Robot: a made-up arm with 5 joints.
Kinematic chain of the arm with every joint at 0, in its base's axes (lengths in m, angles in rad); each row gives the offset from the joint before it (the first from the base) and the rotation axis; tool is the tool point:
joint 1: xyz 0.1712 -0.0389 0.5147 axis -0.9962 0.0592 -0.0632
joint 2: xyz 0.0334 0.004 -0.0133 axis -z
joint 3: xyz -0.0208 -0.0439 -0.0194 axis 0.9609 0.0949 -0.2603
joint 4: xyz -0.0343 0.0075 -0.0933 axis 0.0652 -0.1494 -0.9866
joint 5: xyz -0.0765 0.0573 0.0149 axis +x
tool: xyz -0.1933 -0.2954 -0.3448
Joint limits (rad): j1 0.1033..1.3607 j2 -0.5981..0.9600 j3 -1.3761..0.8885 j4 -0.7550..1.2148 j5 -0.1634..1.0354
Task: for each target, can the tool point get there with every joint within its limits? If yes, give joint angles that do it. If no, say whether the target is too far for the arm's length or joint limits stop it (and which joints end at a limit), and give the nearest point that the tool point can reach.
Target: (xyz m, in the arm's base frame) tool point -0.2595 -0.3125 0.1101
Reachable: yes | joints 0.5495 0.7721 -0.5820 -0.1258 0.7408
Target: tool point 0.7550 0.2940 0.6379
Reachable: no: joint limits stop it (at a limit: joint 1, joint 2, joint 3, joint 5) | nearest point 0.6846 0.2516 0.3721 | short by 0.278 m
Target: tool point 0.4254 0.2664 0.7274
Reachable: no: joint limits stop it (at a limit: joint 1, joint 2, joint 3, joint 4, joint 5) | nearest point 0.5657 0.1319 0.8810 | short by 0.248 m
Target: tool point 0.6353 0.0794 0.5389
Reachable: no: joint limits stop it (at a limit: joint 1, joint 2, joint 3, joint 5) | nearest point 0.7260 0.1275 0.3626 | short by 0.204 m
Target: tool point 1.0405 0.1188 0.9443
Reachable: no: too far | nearest point 0.5721 0.0743 0.9087 | short by 0.472 m
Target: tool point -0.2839 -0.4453 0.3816
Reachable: yes | joints 0.9813 0.6772 -0.7306 0.7130 0.1620
